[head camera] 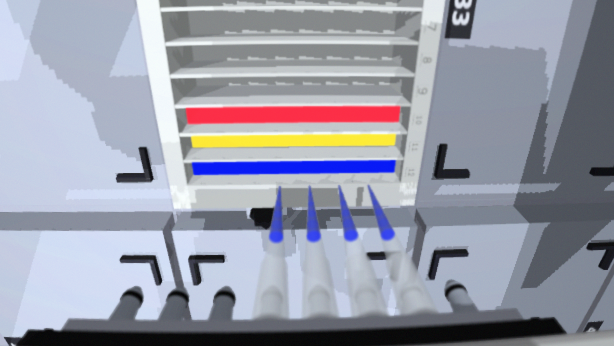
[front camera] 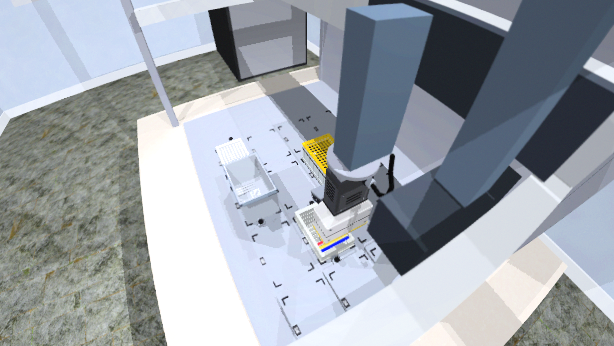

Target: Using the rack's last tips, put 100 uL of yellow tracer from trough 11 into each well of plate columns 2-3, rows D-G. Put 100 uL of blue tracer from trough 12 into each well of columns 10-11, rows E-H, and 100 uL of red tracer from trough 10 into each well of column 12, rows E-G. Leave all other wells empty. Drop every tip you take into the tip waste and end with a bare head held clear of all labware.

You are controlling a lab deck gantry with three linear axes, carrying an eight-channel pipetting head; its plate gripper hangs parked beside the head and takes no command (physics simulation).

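The pipetting head [front camera: 345, 192] stands over the white trough reservoir [front camera: 306, 231] [head camera: 414, 145]. In the head camera, four neighbouring channels carry clear tips with blue liquid [head camera: 313, 235] in their lower ends; three nozzles at left and one at right are bare. The tip ends show near the edge by trough 12. Red tracer [head camera: 292, 115] lies in trough 10, yellow tracer [head camera: 292, 140] in trough 11, blue tracer [head camera: 292, 167] in trough 12. The well plate [front camera: 232, 151] stands at the back left; its wells are too small to read. The parked plate gripper's fingers cannot be made out.
A clear open bin [front camera: 257, 200] with some tips inside stands in front of the plate. The yellow-topped tip rack [front camera: 316, 143] stands behind the head, partly hidden by it. The gantry column [front camera: 375, 85] rises above the head. Black corner clips mark the deck slots.
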